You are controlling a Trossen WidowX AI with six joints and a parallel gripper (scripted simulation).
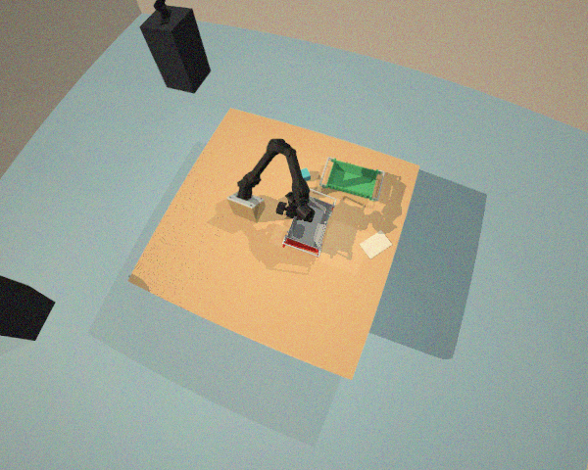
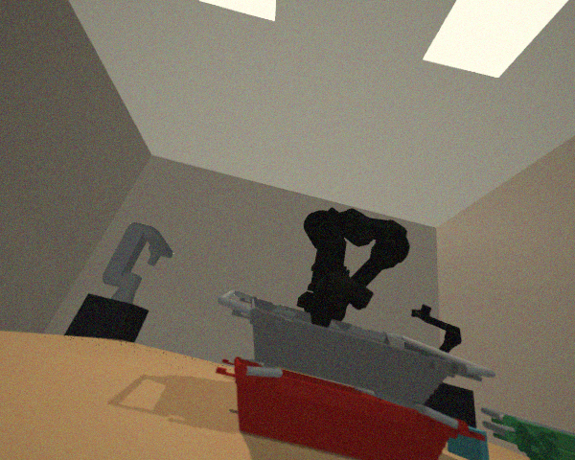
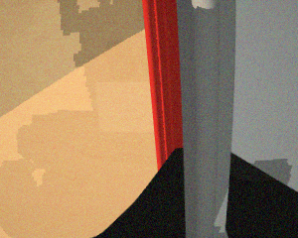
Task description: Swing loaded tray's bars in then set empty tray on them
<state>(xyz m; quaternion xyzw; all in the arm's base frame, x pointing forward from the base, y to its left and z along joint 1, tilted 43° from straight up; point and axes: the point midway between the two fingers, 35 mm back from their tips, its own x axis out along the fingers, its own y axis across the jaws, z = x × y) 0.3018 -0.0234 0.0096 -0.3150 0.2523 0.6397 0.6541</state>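
The grey tray is 8 cm ahead of my gripper tip, 1 cm to the left of it and 2 cm above it. From my gripper tip the other things lie so: teal block: 8 cm behind, 32 cm to the left, 9 cm below; flat piece: 44 cm ahead, 6 cm to the left, 11 cm below.
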